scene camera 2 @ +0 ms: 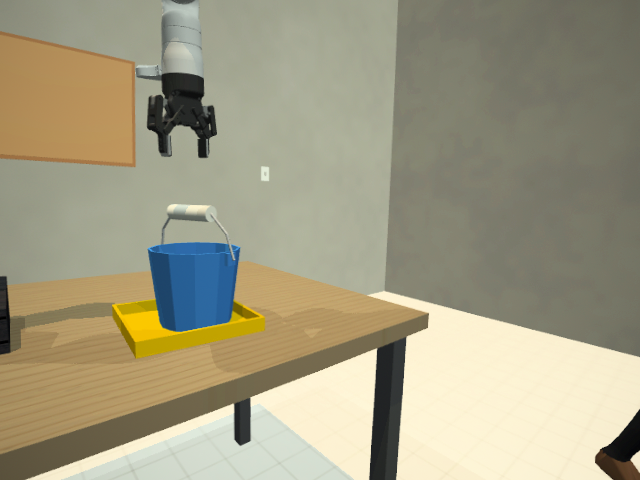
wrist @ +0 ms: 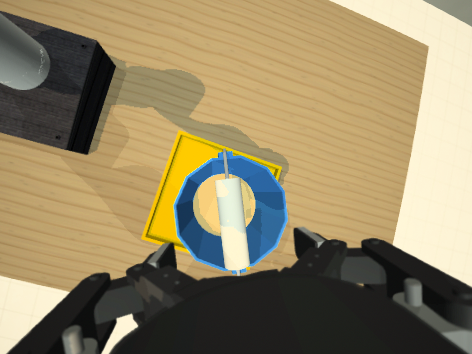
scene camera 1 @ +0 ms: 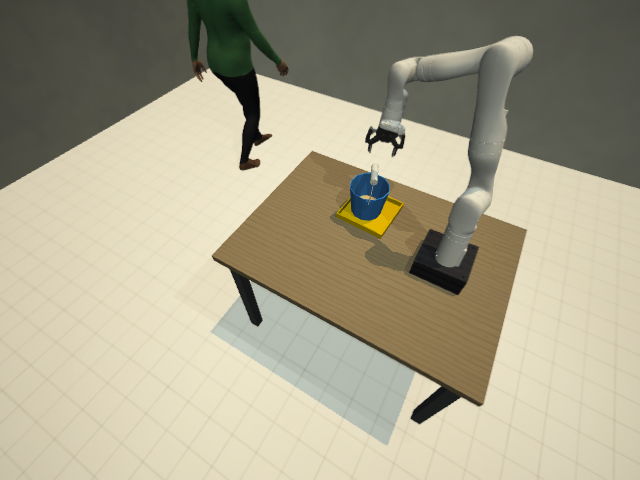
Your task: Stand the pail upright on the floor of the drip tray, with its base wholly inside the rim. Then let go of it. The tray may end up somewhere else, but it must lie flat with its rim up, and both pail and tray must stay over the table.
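Seen in the pictures: gripper, between the fingertips: (scene camera 2: 185, 157) (wrist: 235, 248) (scene camera 1: 381, 154); arm's base, origin of its link: (wrist: 22, 63) (scene camera 1: 446, 258).
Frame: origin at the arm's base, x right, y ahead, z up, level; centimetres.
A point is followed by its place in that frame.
A blue pail (scene camera 1: 367, 206) {x 15.3, y 36.2, z 2.2 cm} (scene camera 2: 196, 289) {x 30.2, y 33.0, z 0.1 cm} (wrist: 267, 200) {x 21.7, y 44.9, z 0.3 cm} stands upright on the floor of the yellow drip tray (scene camera 1: 381, 231) {x 12.4, y 27.6, z -8.6 cm} (scene camera 2: 175, 345) {x 32.8, y 27.0, z -8.1 cm} (wrist: 162, 200) {x 23.3, y 24.3, z -8.5 cm}. Its base appears to be inside the rim; the walls hide part of the base in each view. Its white handle grip (scene camera 1: 374, 174) {x 21.5, y 36.3, z 15.3 cm} (scene camera 2: 190, 212) {x 25.1, y 35.3, z 14.0 cm} (wrist: 232, 222) {x 23.3, y 36.3, z 15.4 cm} stands up above the pail's mouth on a thin wire. The tray lies flat on the table with its rim up. My gripper (scene camera 1: 382, 152) {x 23.5, y 35.3, z 24.6 cm} (scene camera 2: 184, 153) {x 23.5, y 35.3, z 24.6 cm} (wrist: 235, 248) {x 23.5, y 35.3, z 24.6 cm} is wide open and empty, pointing down, with a gap between its fingertips and the handle grip below.
The wooden table (scene camera 1: 310, 258) {x -11.8, y 53.5, z -8.9 cm} (scene camera 2: 320, 330) {x 45.6, y 51.1, z -8.9 cm} (wrist: 340, 100) {x -3.7, y 65.8, z -8.9 cm} carries the tray and the arm's black base (scene camera 1: 444, 266) {x -4.7, y 0.6, z 0.5 cm} (scene camera 2: 4, 315) {x 14.5, y 7.7, z -2.5 cm} (wrist: 55, 95) {x 5.0, y 5.8, z -0.6 cm}, which stands apart from the tray. A person in green (scene camera 1: 227, 46) is on the floor beyond the table's far edge.
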